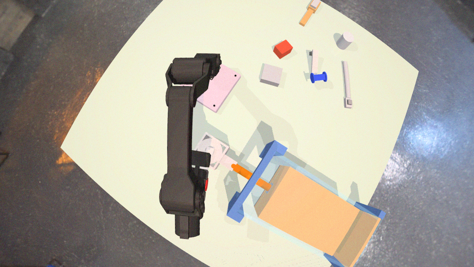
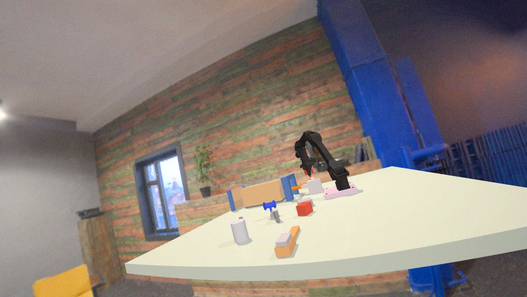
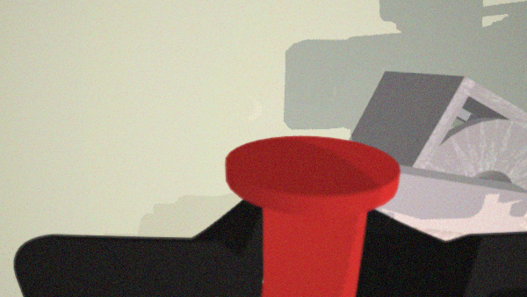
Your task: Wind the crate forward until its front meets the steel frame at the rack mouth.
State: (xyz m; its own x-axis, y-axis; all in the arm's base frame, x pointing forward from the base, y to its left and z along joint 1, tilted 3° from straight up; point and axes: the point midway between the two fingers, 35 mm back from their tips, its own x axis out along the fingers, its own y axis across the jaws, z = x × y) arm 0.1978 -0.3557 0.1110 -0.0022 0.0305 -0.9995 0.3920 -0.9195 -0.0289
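Right now my gripper tip is 130 mm short of the blue steel frame, 90 mm to the right of it and 10 mm above it. Round my gripper tip: crank handle with red knob 10 mm behind, 40 mm to the left, 10 mm below; then clear-panelled guard cubby 380 mm ahead, 90 mm to the left; then grey winch 40 mm behind, 90 mm to the left, 80 mm below.
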